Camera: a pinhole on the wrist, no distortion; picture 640 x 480 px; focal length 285.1 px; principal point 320.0 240.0 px. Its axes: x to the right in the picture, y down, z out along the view. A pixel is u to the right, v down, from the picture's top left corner.
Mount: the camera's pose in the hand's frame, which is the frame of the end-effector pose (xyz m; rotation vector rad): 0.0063 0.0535 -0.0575 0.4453 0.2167 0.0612
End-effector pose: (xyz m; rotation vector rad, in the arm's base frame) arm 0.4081 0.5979 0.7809 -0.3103 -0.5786 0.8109
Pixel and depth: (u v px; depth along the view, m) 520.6 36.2 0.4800
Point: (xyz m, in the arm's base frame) 0.8114 0.6635 1.2628
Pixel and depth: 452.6 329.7 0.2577
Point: 0.3804 0.7610 0.9771
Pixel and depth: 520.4 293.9 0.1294
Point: 0.4282 0.7131 0.8509
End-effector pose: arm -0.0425 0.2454 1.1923 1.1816 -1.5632 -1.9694
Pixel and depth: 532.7 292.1 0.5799
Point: -0.6815 0.1215 0.9498
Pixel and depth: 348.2 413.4 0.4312
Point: -0.4831 0.3739 1.2588
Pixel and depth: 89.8 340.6 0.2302
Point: -0.1411 0.4658 1.2577
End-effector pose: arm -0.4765 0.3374 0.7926 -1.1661 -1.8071 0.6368
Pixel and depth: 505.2 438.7 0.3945
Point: -0.7771 0.7271 0.6226
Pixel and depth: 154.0 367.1 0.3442
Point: -0.7488 0.2575 0.5551
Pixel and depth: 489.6 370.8 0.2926
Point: -0.6837 0.5912 0.7214
